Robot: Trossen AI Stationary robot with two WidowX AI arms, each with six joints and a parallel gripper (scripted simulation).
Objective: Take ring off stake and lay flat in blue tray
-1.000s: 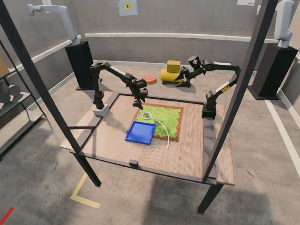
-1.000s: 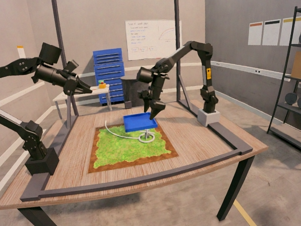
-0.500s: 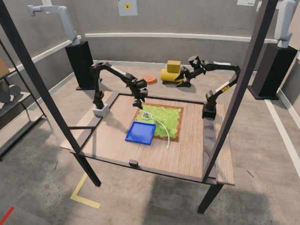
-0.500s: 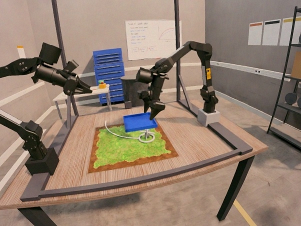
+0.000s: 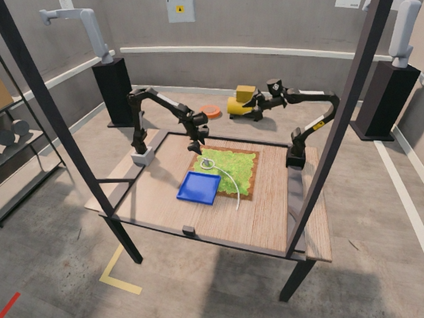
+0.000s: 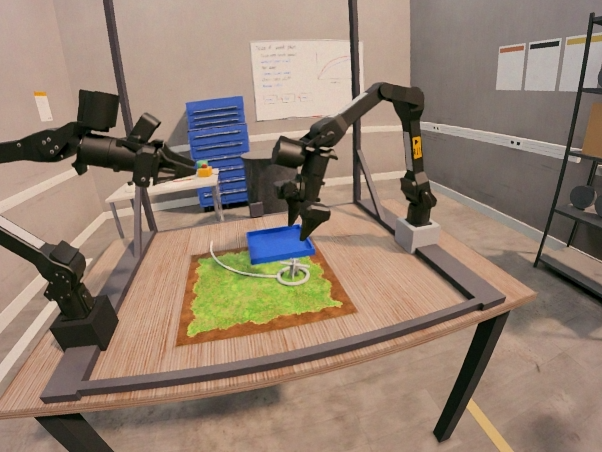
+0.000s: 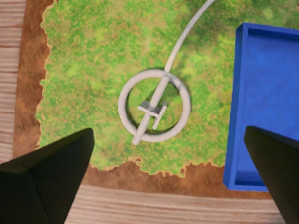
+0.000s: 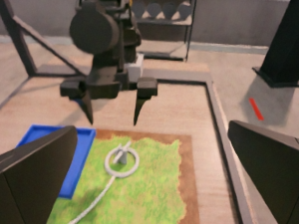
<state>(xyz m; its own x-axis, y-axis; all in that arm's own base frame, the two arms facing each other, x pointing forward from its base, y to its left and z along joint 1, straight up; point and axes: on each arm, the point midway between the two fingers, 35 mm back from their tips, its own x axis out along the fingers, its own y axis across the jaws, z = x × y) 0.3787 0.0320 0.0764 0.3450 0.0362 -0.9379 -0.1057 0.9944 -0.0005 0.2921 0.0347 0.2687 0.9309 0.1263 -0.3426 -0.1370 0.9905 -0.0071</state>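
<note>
The grey stake lies 130 mm below my left hand, 20 mm to the right of it and 10 mm ahead of it. Round my left hand: blue tray 180 mm behind, 150 mm below; white ring 150 mm below, 30 mm to the right, 10 mm ahead; green mat 170 mm below, 120 mm to the right, 20 mm behind.
</note>
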